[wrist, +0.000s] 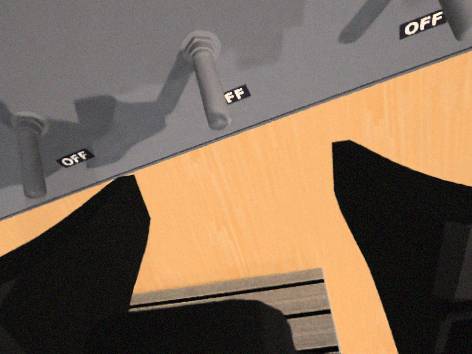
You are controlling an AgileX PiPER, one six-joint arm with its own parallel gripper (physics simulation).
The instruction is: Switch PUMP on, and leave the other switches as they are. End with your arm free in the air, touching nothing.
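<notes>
A grey panel (125, 45) spans the top of the view. A toggle switch (209, 85) near the top middle has its lever toward a partly covered OFF label (237, 94). Another switch (32, 160) at the left has its lever toward the lower edge, beside an OFF label (75, 158). Part of a third lever (455, 20) shows at the top right by an OFF label (424, 24). No name label such as PUMP shows, so I cannot tell which switch is PUMP. My gripper (235, 182) is open, its fingers wide apart below the panel's edge with nothing between them.
A light wooden table (280, 200) lies beyond the panel's lower edge. A grey-brown slatted wooden piece (310, 298) lies at the bottom middle, partly in dark shadow. Shadows fall across the panel around the switches.
</notes>
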